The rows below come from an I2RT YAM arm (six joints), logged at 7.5 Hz.
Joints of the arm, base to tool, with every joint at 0 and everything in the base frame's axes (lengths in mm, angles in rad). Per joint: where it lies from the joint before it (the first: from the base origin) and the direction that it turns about. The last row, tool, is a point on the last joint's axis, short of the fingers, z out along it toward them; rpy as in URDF.
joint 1: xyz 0 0 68 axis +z
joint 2: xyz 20 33.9 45.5 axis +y
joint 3: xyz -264 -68.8 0 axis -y
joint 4: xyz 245 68.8 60 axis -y
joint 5: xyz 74 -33.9 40.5 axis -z
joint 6: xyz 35.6 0 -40.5 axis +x
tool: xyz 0 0 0 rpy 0 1.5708 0
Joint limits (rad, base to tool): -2.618..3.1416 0..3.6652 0..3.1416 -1.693..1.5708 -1.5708..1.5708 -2.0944..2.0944
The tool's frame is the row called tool.
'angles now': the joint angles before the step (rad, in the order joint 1, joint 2, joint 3, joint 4, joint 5, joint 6). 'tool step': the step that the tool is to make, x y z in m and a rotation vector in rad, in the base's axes. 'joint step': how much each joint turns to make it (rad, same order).
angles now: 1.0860, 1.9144, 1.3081, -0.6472, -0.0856, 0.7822
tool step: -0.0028, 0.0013, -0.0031, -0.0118, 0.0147, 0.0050
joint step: 0.0075, 0.0093, 0.0020, -0.0095, -0.0064, 0.0047
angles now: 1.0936, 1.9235, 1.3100, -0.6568, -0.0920, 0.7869
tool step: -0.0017, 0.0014, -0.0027, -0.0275, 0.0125, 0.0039
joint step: 0.0059, 0.0153, 0.0138, -0.0286, 0.0019, 0.0015
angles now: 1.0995, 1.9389, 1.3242, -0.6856, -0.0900, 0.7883
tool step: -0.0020, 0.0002, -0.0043, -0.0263, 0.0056, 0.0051
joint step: 0.0056, 0.0122, 0.0021, -0.0160, 0.0068, -0.0013
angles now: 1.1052, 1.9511, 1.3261, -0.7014, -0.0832, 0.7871
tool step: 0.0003, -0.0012, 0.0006, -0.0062, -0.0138, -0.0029
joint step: -0.0007, -0.0044, -0.0036, -0.0003, 0.0152, -0.0015
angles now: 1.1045, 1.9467, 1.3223, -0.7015, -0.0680, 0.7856
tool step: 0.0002, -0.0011, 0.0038, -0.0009, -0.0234, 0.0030
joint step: 0.0001, -0.0117, -0.0011, -0.0013, 0.0199, -0.0081
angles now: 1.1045, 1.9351, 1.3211, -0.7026, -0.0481, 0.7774
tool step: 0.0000, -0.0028, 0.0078, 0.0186, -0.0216, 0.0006
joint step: -0.0024, -0.0282, -0.0090, 0.0070, 0.0097, -0.0058
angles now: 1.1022, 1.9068, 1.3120, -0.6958, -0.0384, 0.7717
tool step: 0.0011, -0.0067, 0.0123, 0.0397, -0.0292, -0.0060
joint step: -0.0103, -0.0512, -0.0235, 0.0207, 0.0062, -0.0064
